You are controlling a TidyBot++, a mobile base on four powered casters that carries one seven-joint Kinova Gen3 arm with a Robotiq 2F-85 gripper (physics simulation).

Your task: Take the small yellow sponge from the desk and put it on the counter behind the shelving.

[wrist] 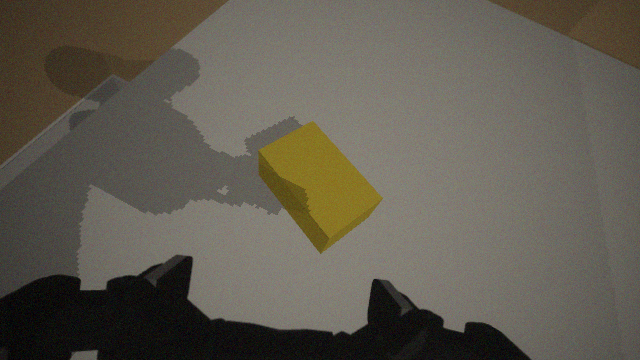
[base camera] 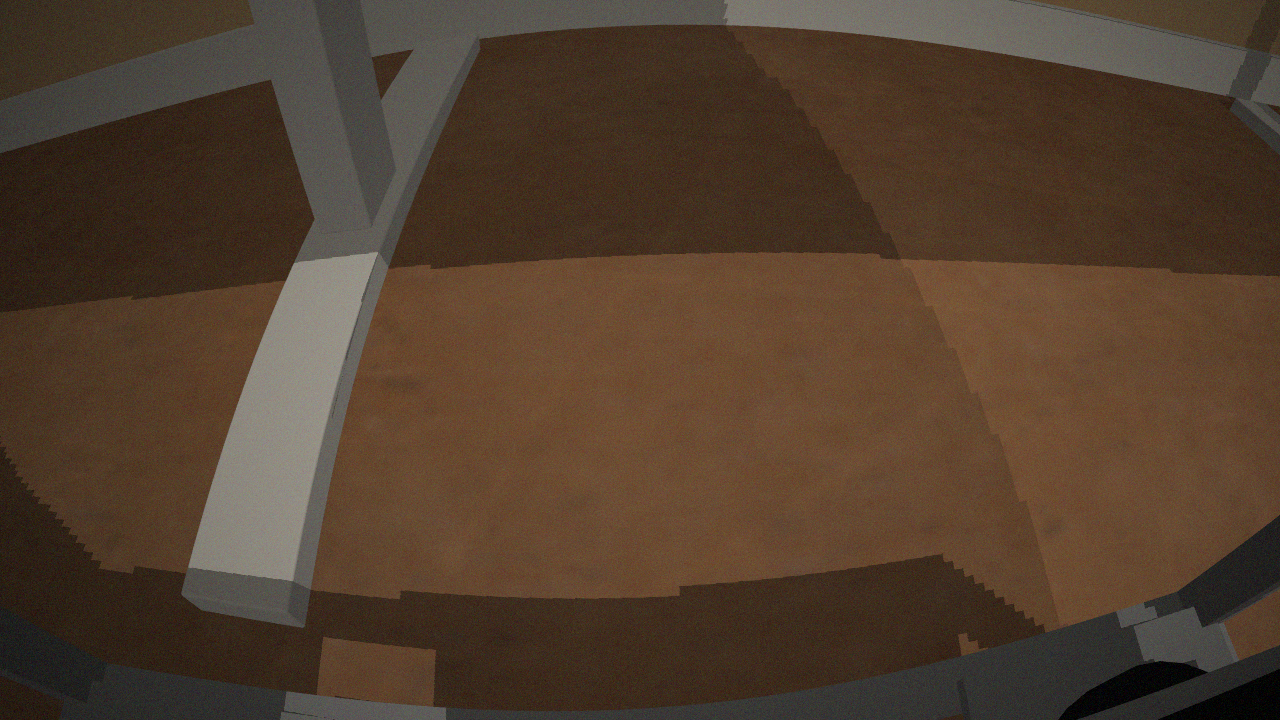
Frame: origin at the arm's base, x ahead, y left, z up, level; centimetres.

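Where they show: gripper, fingertip midpoint: (wrist: 282, 288).
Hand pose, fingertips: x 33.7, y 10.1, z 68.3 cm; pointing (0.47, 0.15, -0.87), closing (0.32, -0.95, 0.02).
After its pixels a point has its place.
The small yellow sponge (wrist: 322, 177) @(z 59.8, x 45.0, y 11.4 cm) lies flat on the light grey desk top (wrist: 450, 125) @(z 55.3, x 62.2, y 0.5 cm) near the middle of the wrist view, turned at a slant. My gripper (wrist: 282, 288) @(z 68.3, x 33.7, y 10.1 cm) is open, its two black fingertips wide apart at the bottom of the wrist view. The sponge is above the fingertips in that view, beyond them and not between them. The gripper's shadow falls on the desk to the left of the sponge and touches its left side. The counter and the shelving cannot be made out for certain in these views.
In the base camera view a white desk leg with a long foot (base camera: 281, 402) stands on the brown floor (base camera: 644, 402) @(z -39.7, x 36.5, y -1.0 cm) at the left. A white baseboard (base camera: 984, 44) @(z -38.6, x 93.1, y -52.8 cm) runs along the wall at the back. Parts of the base's grey frame (base camera: 581, 713) show along the bottom.
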